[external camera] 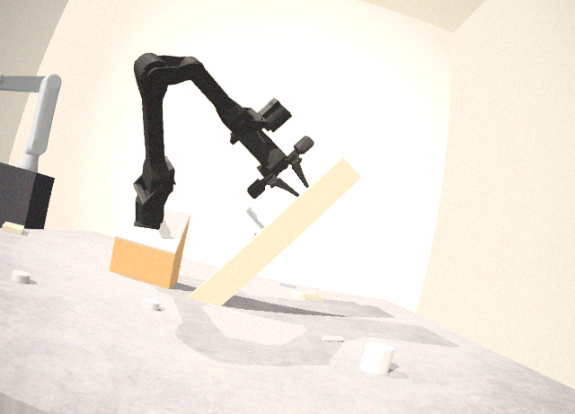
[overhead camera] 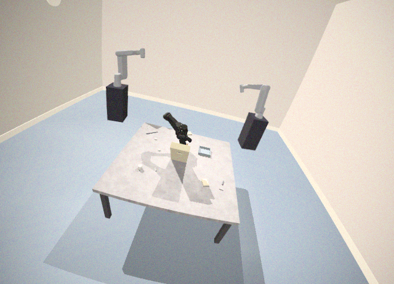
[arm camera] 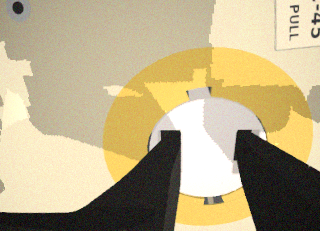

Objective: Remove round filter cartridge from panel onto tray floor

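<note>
My gripper tip is 1 cm short of the round filter cartridge and 1 cm above it. Also, from my gripper tip: grey tray (37 cm behind, 34 cm to the left, 27 cm below).
</note>
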